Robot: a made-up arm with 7 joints.
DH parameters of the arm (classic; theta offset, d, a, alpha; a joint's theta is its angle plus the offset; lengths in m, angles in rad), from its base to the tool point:
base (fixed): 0 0 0 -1.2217
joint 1: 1.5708 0 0 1.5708
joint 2: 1.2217 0 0 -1.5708
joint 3: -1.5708 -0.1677 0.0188 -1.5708
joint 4: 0 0 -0.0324 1.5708
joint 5: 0 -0.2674 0 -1.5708
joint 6: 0 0 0 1.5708
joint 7: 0 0 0 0
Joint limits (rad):
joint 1: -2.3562..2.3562
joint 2: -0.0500..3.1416
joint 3: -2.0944..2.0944
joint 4: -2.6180..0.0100
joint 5: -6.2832..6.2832
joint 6: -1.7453..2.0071
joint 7: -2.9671..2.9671
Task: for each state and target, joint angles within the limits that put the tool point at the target. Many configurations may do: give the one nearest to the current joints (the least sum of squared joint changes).
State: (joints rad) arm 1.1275 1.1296 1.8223 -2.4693 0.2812 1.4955 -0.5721
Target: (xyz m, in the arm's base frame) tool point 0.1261 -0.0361 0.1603
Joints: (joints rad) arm 1.0450 1.6722 1.9586 -2.4968 0.2812 1.4955 -0.5721
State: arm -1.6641 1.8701 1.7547 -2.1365 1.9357 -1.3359 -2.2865
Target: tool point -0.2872 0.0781 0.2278
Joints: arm -1.1515 2.2646 1.3710 -1.3542 1.9357 -1.3359 -2.2865
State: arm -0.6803 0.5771 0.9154 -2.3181 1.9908 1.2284 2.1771
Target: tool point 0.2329 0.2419 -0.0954
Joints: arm -0.3431 0.1601 0.9721 -1.5718 1.9908 1.2284 2.1771
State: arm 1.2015 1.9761 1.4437 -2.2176 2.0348 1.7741 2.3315
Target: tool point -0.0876 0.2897 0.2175
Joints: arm 0.8805 1.1614 2.0929 -1.3733 2.0348 1.7741 2.3315
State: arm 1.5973 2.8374 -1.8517 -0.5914 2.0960 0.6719 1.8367
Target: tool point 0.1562 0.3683 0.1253
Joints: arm 1.7419 2.7844 -1.6653 -0.8383 2.0960 0.6719 1.8367
